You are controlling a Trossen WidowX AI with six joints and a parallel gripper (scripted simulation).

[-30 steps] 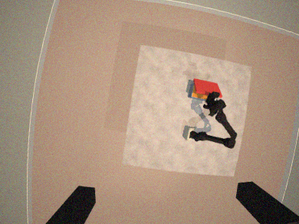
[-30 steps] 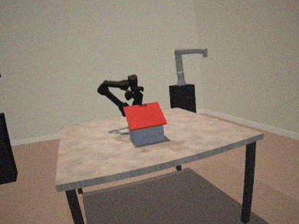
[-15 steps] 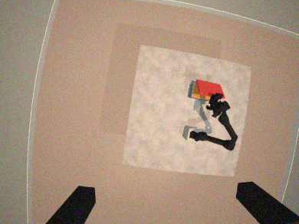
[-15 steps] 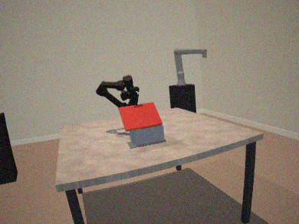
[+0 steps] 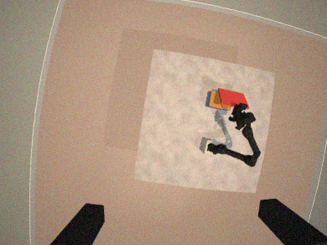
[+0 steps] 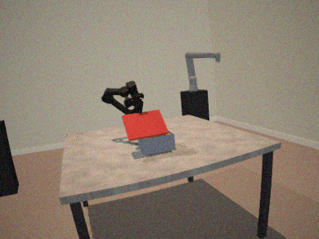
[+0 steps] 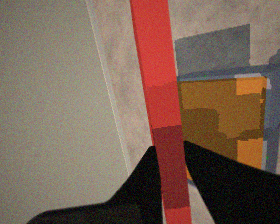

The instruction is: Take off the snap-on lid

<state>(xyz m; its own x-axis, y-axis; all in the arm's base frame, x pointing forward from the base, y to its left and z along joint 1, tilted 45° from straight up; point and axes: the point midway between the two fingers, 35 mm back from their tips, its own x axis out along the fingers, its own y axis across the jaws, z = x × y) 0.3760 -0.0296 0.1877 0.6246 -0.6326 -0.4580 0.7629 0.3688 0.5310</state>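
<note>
Now: the lid 60 mm ahead of my gripper tip, 10 mm to the right of it and 50 mm below it. Also, from my gripper tip: storage box: 50 mm ahead, 60 mm to the left, 180 mm below.
</note>
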